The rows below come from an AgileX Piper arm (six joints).
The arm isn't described. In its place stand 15 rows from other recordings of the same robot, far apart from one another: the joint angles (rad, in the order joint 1, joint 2, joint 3, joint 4, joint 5, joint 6), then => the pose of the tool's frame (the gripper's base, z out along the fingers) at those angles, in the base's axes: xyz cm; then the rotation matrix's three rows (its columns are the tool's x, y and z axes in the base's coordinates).
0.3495, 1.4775, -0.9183, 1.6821, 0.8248, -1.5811 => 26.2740 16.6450 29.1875; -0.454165 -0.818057 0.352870; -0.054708 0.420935 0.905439; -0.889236 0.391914 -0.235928
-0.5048, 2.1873, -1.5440, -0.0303, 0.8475, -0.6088 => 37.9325 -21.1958 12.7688; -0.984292 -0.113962 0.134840; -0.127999 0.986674 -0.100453; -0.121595 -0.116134 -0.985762
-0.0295, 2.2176, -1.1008, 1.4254, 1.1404, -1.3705 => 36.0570 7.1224 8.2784; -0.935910 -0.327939 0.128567; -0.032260 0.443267 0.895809; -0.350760 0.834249 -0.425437
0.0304, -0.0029, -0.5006, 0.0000, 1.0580, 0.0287 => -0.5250 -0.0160 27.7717; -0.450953 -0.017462 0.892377; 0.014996 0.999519 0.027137; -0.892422 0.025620 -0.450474
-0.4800, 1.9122, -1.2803, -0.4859, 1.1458, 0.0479 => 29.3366 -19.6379 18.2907; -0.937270 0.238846 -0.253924; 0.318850 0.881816 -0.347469; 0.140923 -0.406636 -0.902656
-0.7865, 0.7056, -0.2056, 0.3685, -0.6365, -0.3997 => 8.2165 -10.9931 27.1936; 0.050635 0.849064 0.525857; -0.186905 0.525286 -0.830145; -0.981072 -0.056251 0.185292
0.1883, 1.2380, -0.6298, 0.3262, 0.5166, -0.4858 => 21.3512 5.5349 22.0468; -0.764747 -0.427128 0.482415; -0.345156 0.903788 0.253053; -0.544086 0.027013 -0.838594
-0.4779, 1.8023, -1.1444, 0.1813, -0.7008, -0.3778 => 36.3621 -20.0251 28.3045; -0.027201 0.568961 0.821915; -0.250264 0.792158 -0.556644; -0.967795 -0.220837 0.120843
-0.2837, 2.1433, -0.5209, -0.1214, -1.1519, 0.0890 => 29.0948 -7.4343 5.5590; -0.354113 0.193904 0.914880; 0.144042 0.977904 -0.151509; -0.924043 0.078130 -0.374219
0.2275, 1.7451, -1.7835, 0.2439, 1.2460, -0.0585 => 35.8031 10.4264 36.8257; -0.879558 -0.300279 0.369067; -0.182896 0.929473 0.320358; -0.439235 0.214273 -0.872445
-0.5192, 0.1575, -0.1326, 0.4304, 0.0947, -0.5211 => 5.9907 -3.0102 24.0823; -0.063164 0.457680 0.886871; -0.070093 0.884416 -0.461405; -0.995539 -0.091308 -0.023784
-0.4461, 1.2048, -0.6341, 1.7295, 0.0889, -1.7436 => 22.7231 -9.9831 26.2408; -0.412897 0.353722 0.839283; 0.182584 0.934942 -0.304213; -0.892289 0.027631 -0.450619
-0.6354, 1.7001, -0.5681, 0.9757, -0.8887, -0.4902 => 19.2782 -21.4842 16.2517; -0.094936 0.979779 0.176126; 0.314337 0.197378 -0.928566; -0.944552 -0.032791 -0.326719
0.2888, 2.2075, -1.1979, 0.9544, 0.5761, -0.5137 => 36.3430 15.0175 6.2393; -0.992429 -0.033175 0.118253; 0.030485 0.866157 0.498842; -0.118974 0.498670 -0.858588
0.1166, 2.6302, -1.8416, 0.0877, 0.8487, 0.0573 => 46.9061 6.0964 -0.8261; -0.999888 -0.002496 0.014760; -0.001488 0.997691 0.067906; -0.014895 0.067876 -0.997583
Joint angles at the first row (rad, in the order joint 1, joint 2, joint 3, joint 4, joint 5, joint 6):
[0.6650, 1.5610, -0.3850, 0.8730, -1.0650, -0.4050]
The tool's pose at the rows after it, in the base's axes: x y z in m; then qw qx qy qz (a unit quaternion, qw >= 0):
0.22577 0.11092 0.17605 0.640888 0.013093 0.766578 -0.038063
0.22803 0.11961 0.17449 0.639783 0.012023 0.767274 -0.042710
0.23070 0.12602 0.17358 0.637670 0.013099 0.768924 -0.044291
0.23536 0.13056 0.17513 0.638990 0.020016 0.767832 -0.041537
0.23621 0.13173 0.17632 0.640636 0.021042 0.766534 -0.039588
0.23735 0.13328 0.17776 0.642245 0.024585 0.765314 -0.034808
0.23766 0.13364 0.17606 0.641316 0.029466 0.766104 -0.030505
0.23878 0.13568 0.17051 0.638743 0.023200 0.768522 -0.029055
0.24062 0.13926 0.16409 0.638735 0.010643 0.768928 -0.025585
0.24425 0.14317 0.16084 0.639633 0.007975 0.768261 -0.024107
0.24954 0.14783 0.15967 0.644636 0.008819 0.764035 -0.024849
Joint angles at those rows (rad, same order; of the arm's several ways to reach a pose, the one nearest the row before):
[0.7120, 1.5940, -0.4150, 0.9170, -1.0750, -0.4230]
[0.7410, 1.6220, -0.4430, 0.9540, -1.0860, -0.4430]
[0.7570, 1.6420, -0.4680, 0.9790, -1.0860, -0.4560]
[0.7590, 1.6550, -0.4960, 0.9910, -1.0830, -0.4580]
[0.7600, 1.6550, -0.5020, 0.9910, -1.0830, -0.4580]
[0.7610, 1.6550, -0.5100, 0.9910, -1.0810, -0.4520]
[0.7610, 1.6620, -0.5100, 0.9890, -1.0820, -0.4330]
[0.7610, 1.6860, -0.5100, 0.9710, -1.0850, -0.4150]
[0.7610, 1.7180, -0.5120, 0.9360, -1.0940, -0.3920]
[0.7610, 1.7440, -0.5280, 0.9250, -1.1000, -0.3820]
[0.7610, 1.7700, -0.5540, 0.9220, -1.1130, -0.3800]

